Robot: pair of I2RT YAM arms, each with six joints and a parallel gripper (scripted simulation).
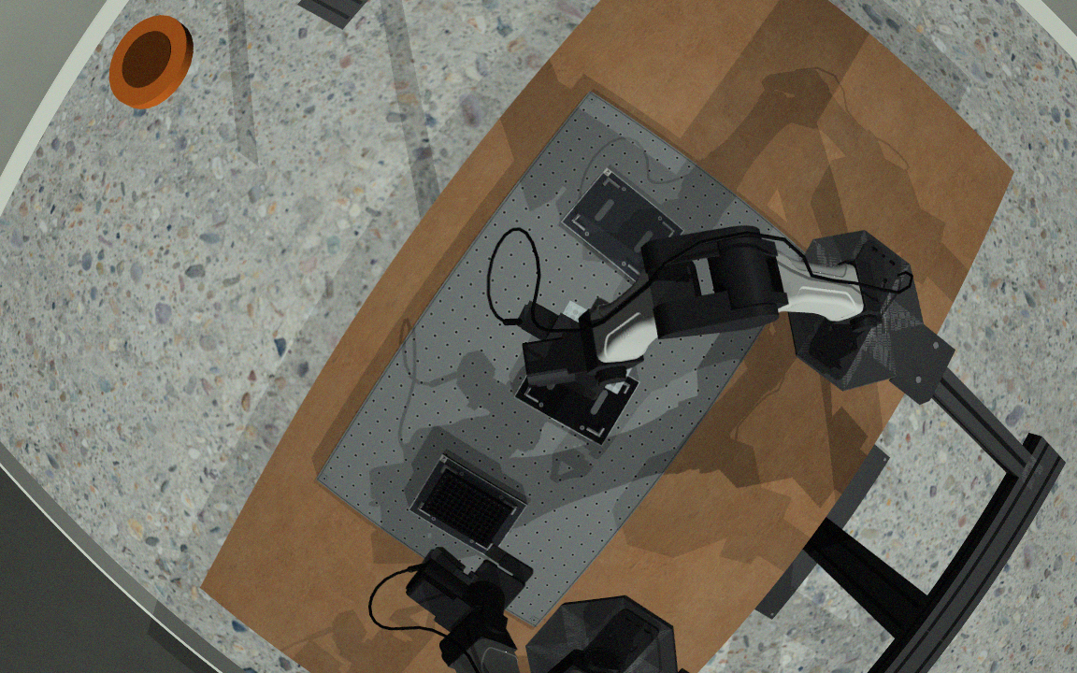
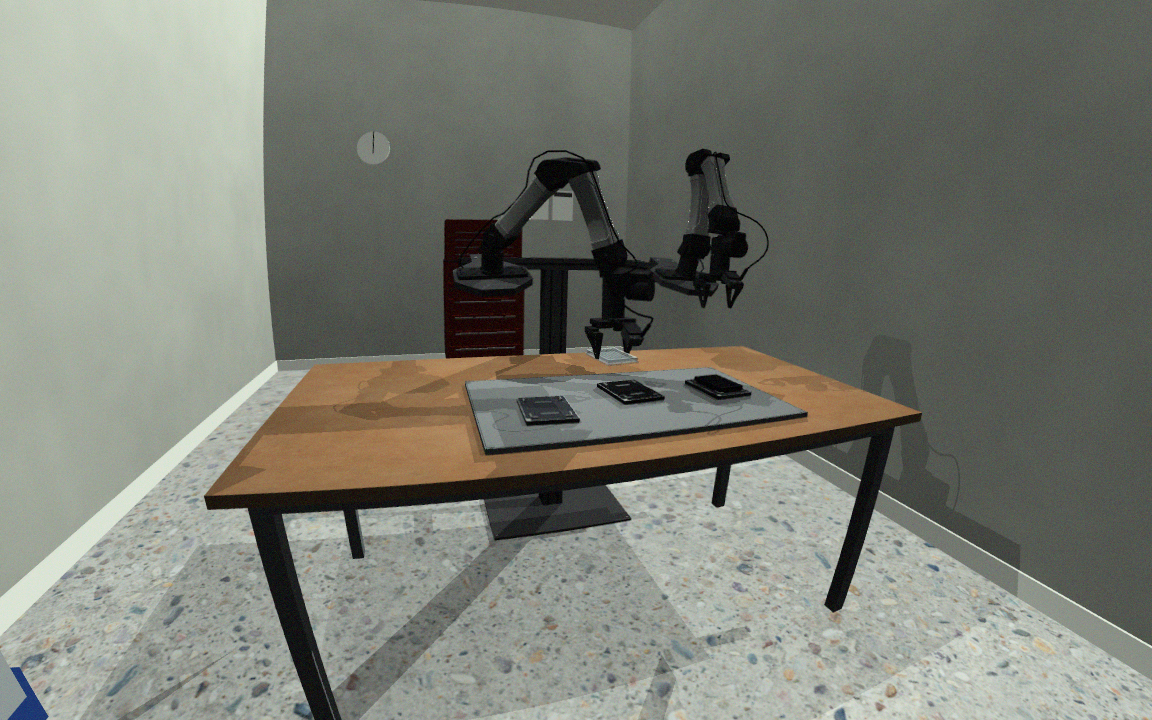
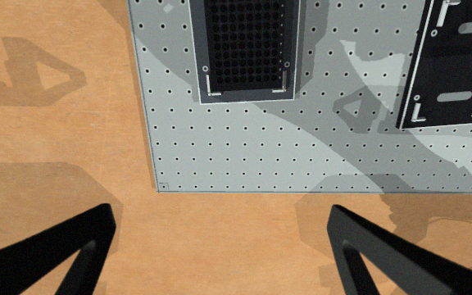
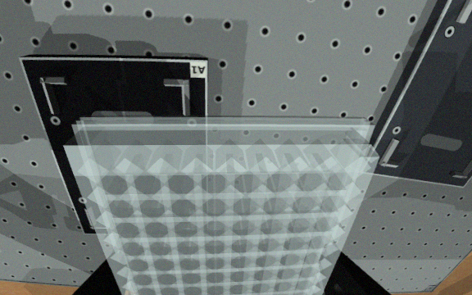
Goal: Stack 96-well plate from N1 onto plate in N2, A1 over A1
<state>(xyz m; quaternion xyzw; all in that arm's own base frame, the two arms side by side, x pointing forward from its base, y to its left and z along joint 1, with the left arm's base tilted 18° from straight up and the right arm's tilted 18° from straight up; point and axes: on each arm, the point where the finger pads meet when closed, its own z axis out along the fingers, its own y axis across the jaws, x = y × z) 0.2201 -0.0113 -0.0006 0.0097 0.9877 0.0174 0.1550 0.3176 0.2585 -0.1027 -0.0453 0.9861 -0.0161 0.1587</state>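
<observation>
Right now the black nest is 30 mm behind my right hand, 70 mm to the left of it and 110 mm below it. The rest, counted from my right hand: clear 96-well plate (10 mm below); then A1 label (130 mm ahead, 250 mm to the right, 110 mm below); then black 96-well plate (10 mm ahead, 340 mm to the left, 100 mm below).
</observation>
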